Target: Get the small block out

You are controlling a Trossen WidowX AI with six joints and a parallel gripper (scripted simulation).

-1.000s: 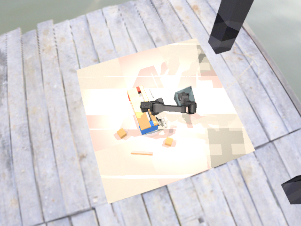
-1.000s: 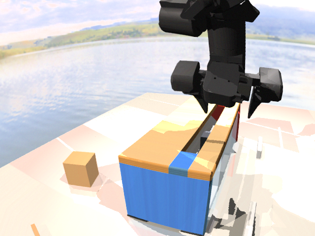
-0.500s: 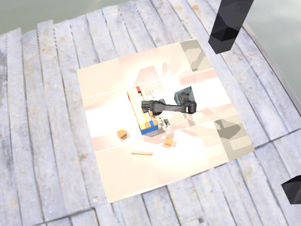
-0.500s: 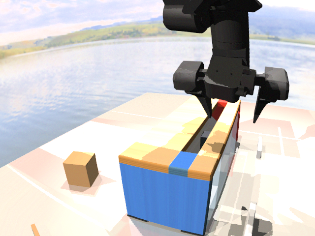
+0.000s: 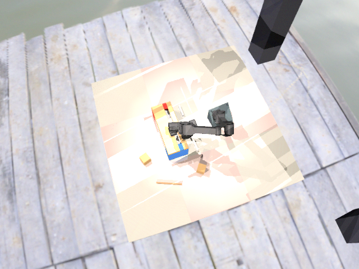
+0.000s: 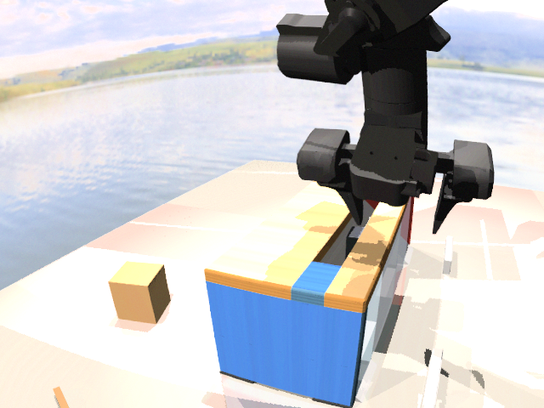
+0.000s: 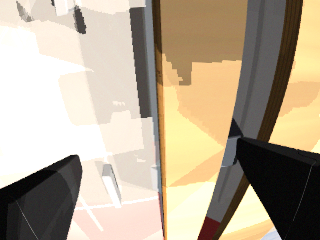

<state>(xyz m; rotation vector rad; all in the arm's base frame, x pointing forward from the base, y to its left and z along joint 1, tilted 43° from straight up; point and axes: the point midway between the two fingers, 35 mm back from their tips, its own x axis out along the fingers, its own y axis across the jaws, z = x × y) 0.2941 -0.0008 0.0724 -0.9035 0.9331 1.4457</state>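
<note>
My gripper tip is 50 mm short of the dark grey block, 40 mm to the left of it and 40 mm above it. From my gripper tip the other things lie so: box: 70 mm below, 50 mm to the right, 30 mm ahead; thin wooden stick: 300 mm to the left, 200 mm ahead, 130 mm below.
</note>
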